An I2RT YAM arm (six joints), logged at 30 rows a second.
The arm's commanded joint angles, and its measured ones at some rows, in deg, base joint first. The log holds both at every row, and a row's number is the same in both.
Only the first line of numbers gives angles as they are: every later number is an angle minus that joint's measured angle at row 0.
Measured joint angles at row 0: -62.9 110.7 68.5 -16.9 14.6 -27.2
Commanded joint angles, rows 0 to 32: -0.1 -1.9 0.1 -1.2 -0.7 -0.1; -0.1 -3.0 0.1 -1.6 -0.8 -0.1; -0.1 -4.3 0.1 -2.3 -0.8 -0.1; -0.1 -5.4 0.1 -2.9 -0.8 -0.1; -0.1 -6.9 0.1 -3.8 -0.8 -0.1; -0.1 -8.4 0.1 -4.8 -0.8 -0.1; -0.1 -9.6 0.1 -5.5 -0.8 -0.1; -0.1 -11.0 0.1 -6.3 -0.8 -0.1; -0.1 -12.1 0.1 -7.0 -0.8 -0.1; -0.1 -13.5 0.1 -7.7 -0.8 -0.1; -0.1 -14.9 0.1 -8.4 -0.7 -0.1; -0.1 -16.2 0.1 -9.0 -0.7 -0.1; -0.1 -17.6 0.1 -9.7 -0.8 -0.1; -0.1 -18.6 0.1 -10.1 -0.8 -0.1; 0.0 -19.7 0.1 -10.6 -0.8 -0.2; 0.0 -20.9 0.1 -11.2 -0.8 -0.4; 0.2 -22.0 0.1 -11.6 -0.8 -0.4; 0.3 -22.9 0.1 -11.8 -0.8 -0.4; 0.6 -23.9 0.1 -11.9 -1.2 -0.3; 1.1 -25.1 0.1 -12.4 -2.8 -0.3; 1.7 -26.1 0.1 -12.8 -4.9 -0.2; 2.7 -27.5 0.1 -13.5 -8.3 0.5; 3.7 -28.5 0.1 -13.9 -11.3 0.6; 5.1 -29.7 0.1 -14.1 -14.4 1.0; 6.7 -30.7 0.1 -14.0 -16.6 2.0; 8.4 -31.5 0.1 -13.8 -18.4 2.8; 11.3 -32.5 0.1 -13.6 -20.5 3.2; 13.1 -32.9 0.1 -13.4 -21.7 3.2; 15.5 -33.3 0.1 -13.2 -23.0 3.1; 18.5 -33.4 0.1 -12.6 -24.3 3.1; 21.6 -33.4 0.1 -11.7 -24.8 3.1; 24.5 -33.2 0.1 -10.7 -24.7 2.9; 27.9 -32.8 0.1 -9.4 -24.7 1.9
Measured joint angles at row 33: 21.2 -33.0 0.0 -10.7 -19.4 1.9
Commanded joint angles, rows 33 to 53: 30.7 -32.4 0.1 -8.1 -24.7 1.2; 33.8 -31.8 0.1 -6.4 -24.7 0.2; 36.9 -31.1 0.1 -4.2 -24.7 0.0; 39.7 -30.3 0.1 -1.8 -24.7 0.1; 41.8 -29.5 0.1 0.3 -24.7 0.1; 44.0 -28.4 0.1 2.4 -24.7 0.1; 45.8 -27.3 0.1 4.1 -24.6 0.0; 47.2 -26.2 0.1 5.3 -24.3 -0.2; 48.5 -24.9 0.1 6.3 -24.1 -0.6; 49.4 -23.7 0.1 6.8 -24.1 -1.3; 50.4 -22.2 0.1 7.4 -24.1 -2.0; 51.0 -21.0 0.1 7.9 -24.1 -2.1; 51.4 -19.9 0.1 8.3 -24.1 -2.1; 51.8 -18.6 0.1 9.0 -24.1 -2.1; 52.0 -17.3 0.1 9.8 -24.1 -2.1; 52.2 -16.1 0.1 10.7 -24.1 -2.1; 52.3 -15.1 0.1 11.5 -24.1 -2.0; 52.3 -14.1 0.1 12.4 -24.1 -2.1; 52.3 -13.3 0.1 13.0 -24.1 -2.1; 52.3 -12.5 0.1 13.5 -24.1 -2.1; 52.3 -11.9 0.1 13.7 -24.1 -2.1
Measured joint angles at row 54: 52.0 -13.2 0.0 13.0 -23.6 -1.5
